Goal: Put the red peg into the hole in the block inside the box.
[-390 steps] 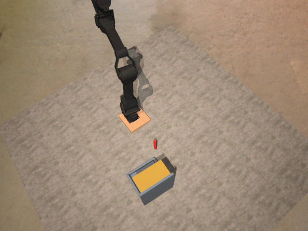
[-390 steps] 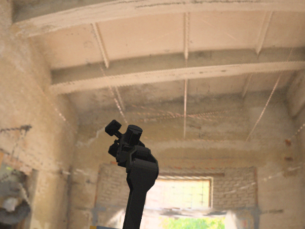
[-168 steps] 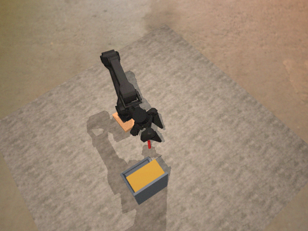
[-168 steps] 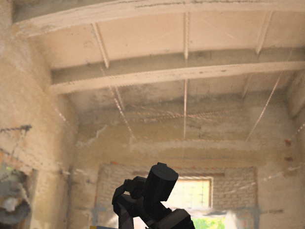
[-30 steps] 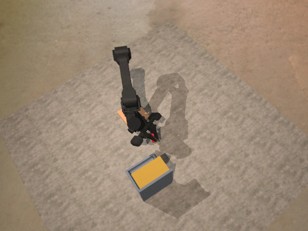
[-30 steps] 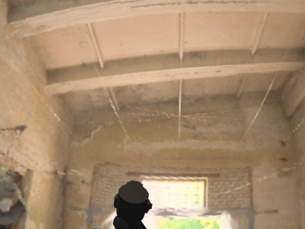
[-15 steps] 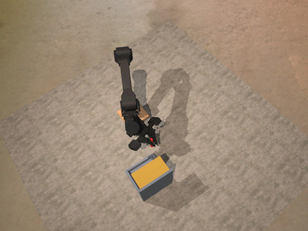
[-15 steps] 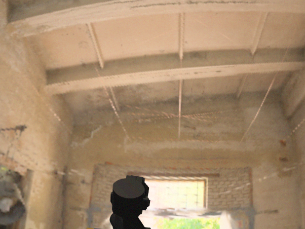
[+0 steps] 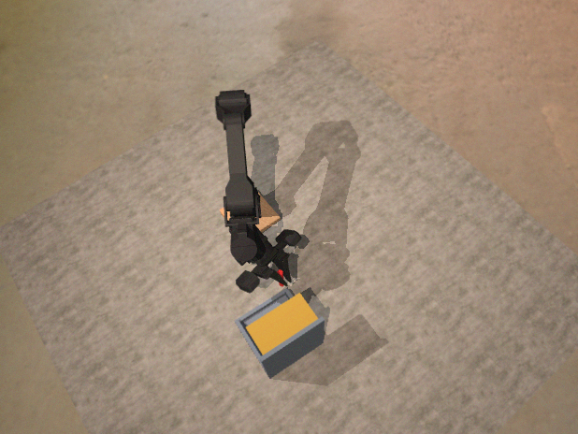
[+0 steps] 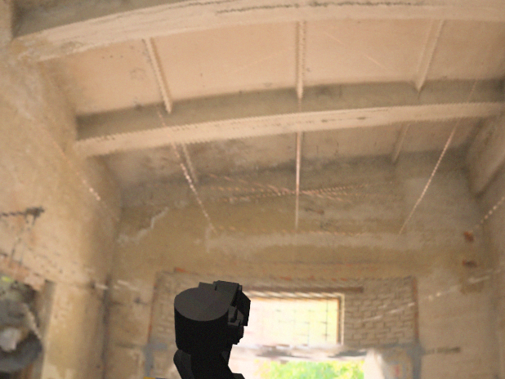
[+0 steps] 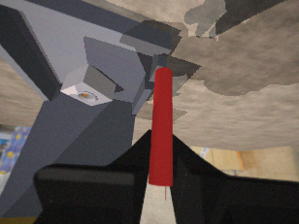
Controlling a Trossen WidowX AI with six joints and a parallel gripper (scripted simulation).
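Now: the orange roof 10 cm ahead of my gripper tip, 8 cm to the right of it and 10 cm above it. The rest, counted from my gripper tip: red peg (2 cm behind, 1 cm to the right, 1 cm below).
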